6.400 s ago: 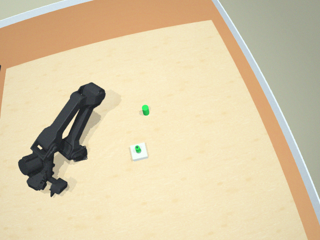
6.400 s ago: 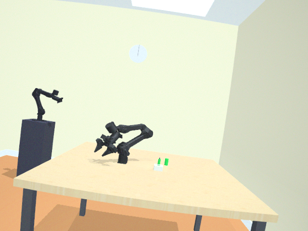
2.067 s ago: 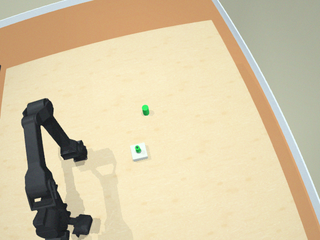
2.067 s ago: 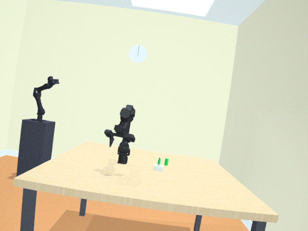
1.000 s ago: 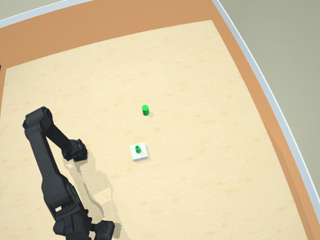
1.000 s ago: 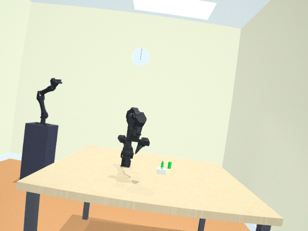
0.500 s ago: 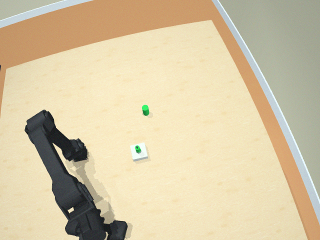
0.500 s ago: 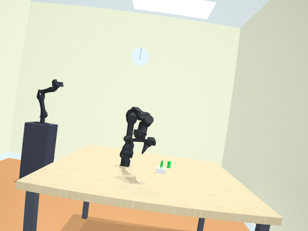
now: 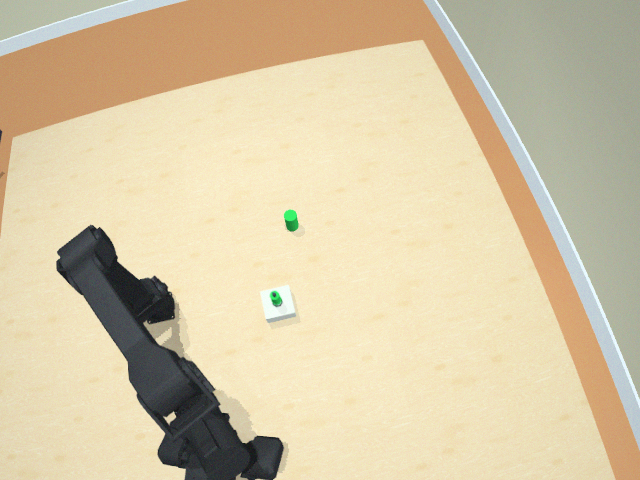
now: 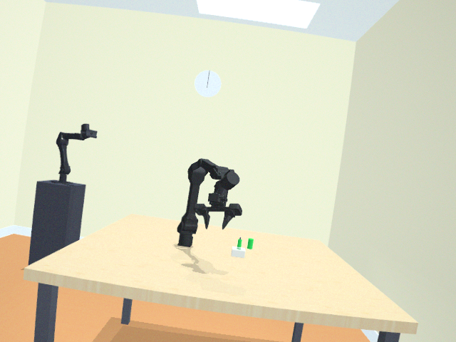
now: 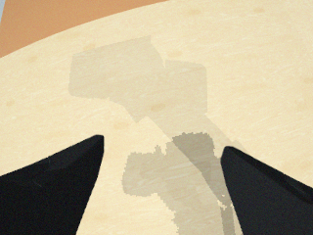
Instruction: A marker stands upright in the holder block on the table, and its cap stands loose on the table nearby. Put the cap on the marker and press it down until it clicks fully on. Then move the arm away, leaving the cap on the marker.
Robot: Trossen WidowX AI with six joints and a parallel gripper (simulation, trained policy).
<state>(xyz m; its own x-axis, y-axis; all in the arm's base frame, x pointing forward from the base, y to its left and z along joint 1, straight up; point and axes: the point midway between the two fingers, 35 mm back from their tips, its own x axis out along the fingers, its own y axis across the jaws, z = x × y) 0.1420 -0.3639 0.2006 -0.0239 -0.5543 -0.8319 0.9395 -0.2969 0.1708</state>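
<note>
Right now my gripper tip is 510 mm to the right of the green cap, 190 mm short of it and 150 mm above it. The rest, counted from my gripper tip: white holder block (330 mm to the left, 160 mm below, 120 mm ahead).
</note>
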